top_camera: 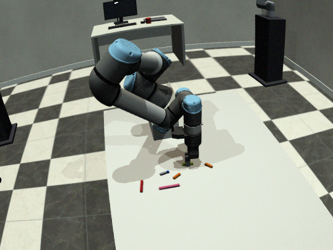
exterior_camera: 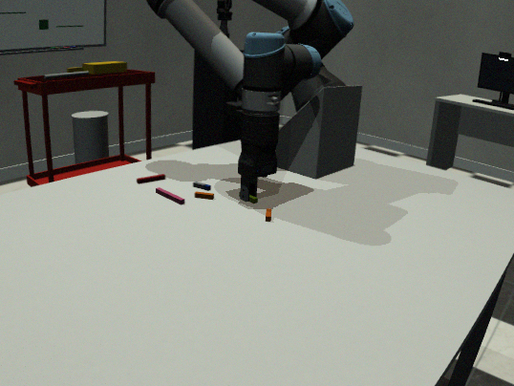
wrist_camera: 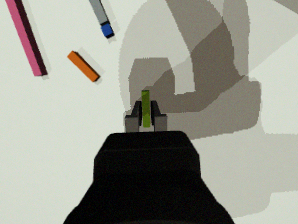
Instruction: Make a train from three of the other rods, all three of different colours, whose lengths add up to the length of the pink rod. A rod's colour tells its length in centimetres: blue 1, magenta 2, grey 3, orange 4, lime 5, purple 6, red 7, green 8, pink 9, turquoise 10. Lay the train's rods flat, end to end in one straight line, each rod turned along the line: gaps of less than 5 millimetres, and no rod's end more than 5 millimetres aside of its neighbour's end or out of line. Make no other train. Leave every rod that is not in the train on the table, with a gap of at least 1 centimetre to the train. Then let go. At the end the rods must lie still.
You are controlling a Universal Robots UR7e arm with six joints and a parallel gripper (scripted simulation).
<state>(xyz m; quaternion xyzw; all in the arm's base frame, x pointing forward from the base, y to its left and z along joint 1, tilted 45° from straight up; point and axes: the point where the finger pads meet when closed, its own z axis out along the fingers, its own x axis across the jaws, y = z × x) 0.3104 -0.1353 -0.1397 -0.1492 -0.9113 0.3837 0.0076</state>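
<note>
My hand is 10 mm above the lime rod. From my hand the other things lie so: grey rod 20 mm ahead, 120 mm to the right, 10 mm below; pink rod 110 mm ahead, 130 mm to the right, 10 mm below; blue rod 10 mm ahead, 100 mm to the right, 10 mm below.
</note>
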